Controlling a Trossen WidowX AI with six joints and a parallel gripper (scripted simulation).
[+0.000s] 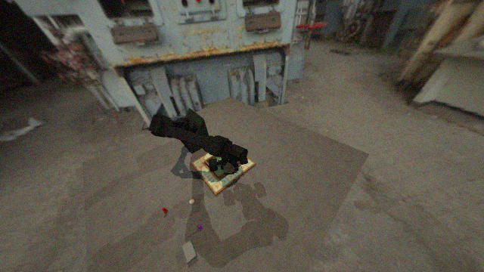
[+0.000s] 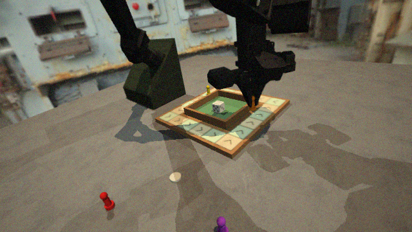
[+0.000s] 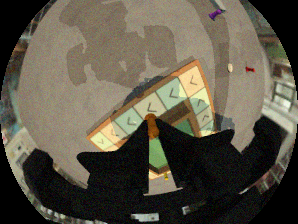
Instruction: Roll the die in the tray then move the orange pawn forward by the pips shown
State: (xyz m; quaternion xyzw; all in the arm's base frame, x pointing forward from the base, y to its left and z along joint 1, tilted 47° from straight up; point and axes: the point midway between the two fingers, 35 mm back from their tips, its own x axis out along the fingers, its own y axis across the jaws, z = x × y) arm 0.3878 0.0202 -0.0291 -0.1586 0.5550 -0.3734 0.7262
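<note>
Now: the yellow pawn 240 mm behind my gripper tip, 60 mm to the left of it and 30 mm below it. Also, from my gripper tip: white die 120 mm behind, 30 mm below, 10 mm to the right; green tray 120 mm behind, 50 mm below, 10 mm to the left; orange pawn 10 mm above.
</note>
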